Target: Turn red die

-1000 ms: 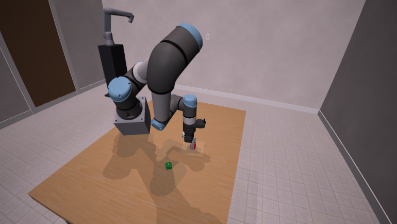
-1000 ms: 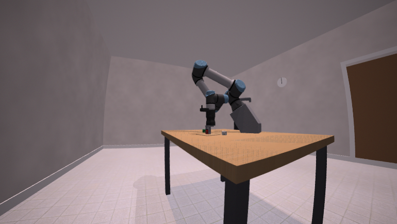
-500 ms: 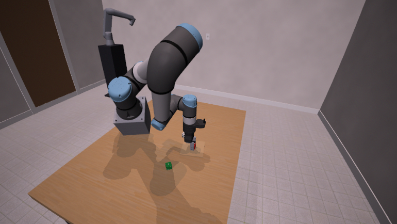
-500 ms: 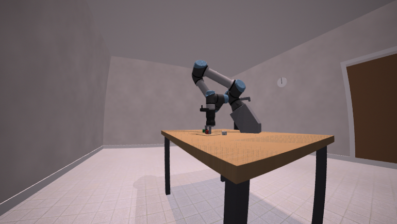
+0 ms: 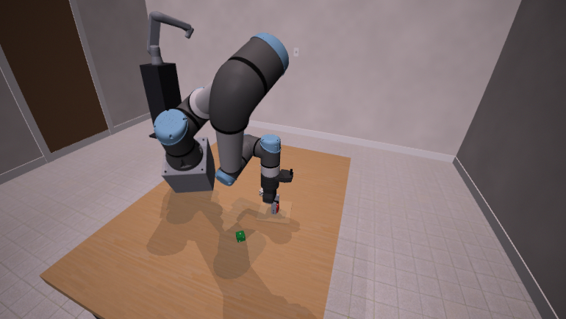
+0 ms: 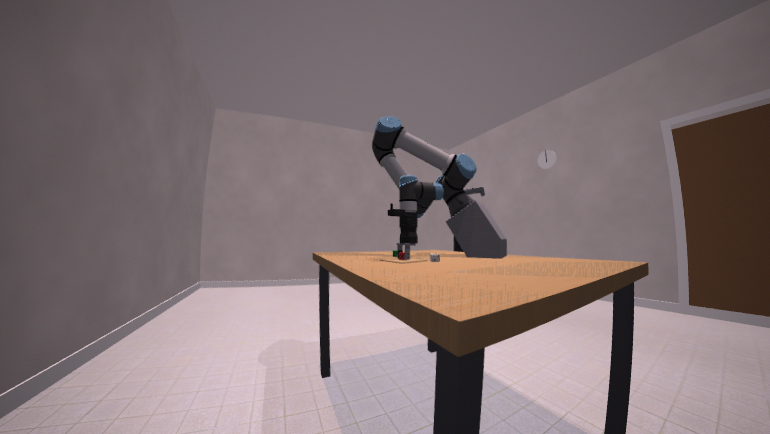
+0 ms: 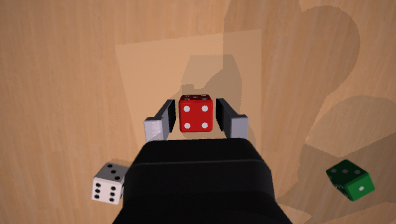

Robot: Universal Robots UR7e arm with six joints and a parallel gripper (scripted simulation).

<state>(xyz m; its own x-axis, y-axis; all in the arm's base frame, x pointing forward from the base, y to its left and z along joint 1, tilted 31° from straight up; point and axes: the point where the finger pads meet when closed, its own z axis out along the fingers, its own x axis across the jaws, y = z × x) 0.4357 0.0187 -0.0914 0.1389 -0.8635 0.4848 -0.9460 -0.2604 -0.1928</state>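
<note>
My gripper is now 1 cm above the red die. The rest, counted from my hand: white die (10 cm behind, 8 cm to the left, 1 cm below); green die (19 cm to the right, 6 cm behind, 1 cm below); tan mat (2 cm below).
</note>
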